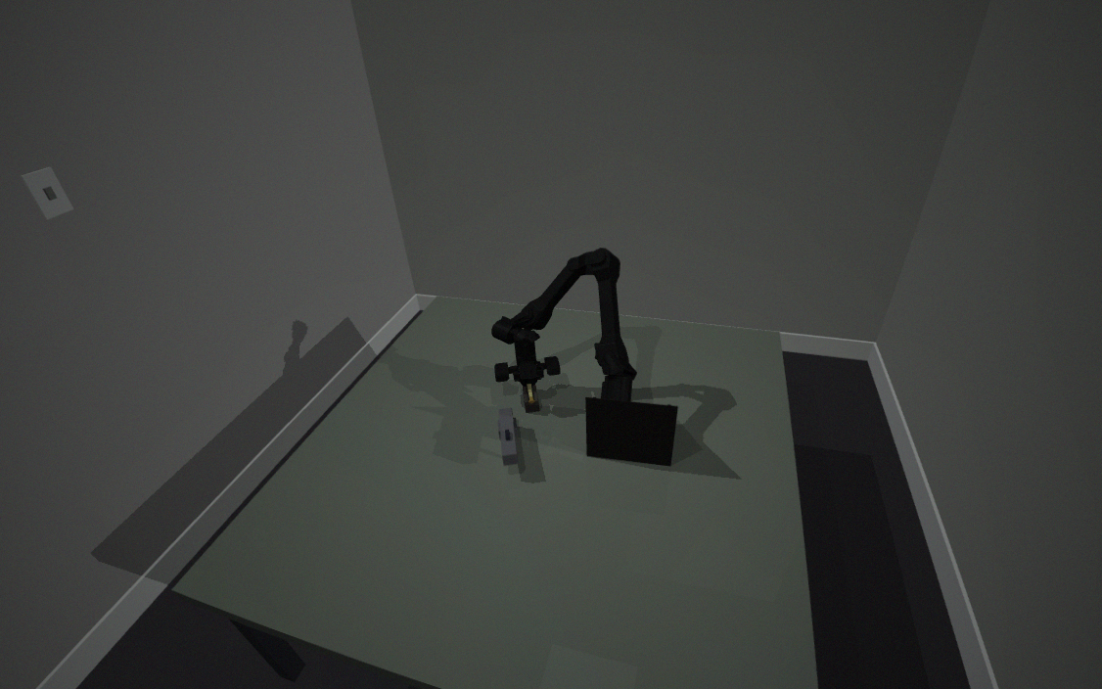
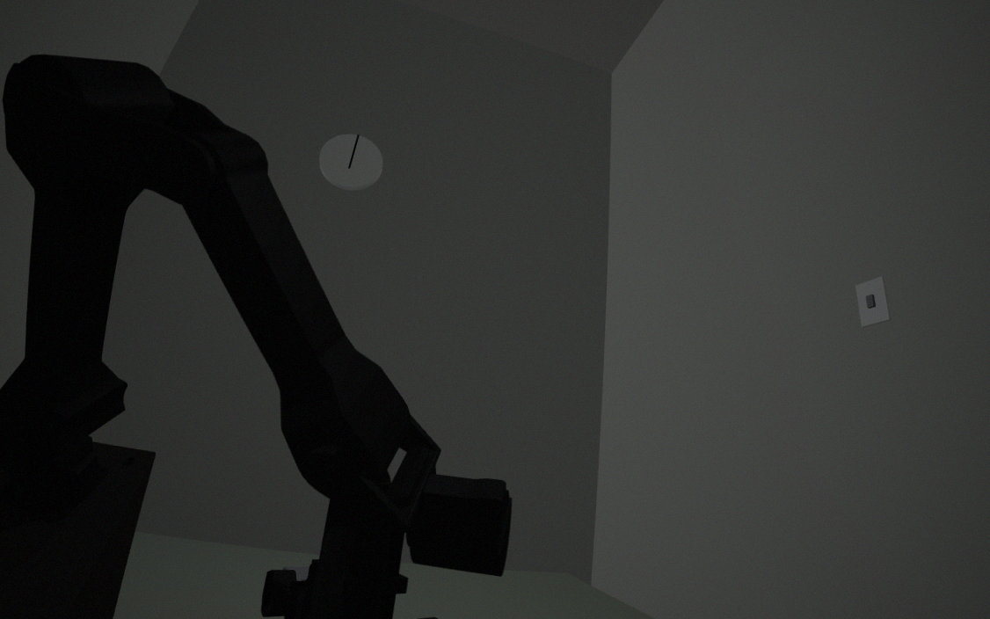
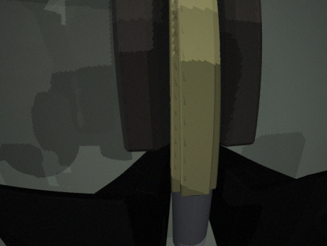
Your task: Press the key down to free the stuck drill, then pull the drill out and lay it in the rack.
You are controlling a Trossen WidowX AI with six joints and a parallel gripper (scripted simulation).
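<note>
Now: gripper tip 40 mm below the drill, 30 mm to the right of it and 20 mm past it. Also, from my gripper tip: dark key (260 mm to the left, 50 mm behind, 50 mm above); grey block (230 mm to the left, 40 mm behind, 40 mm above); dark rack (40 mm to the left, 20 mm behind, 10 mm above).
</note>
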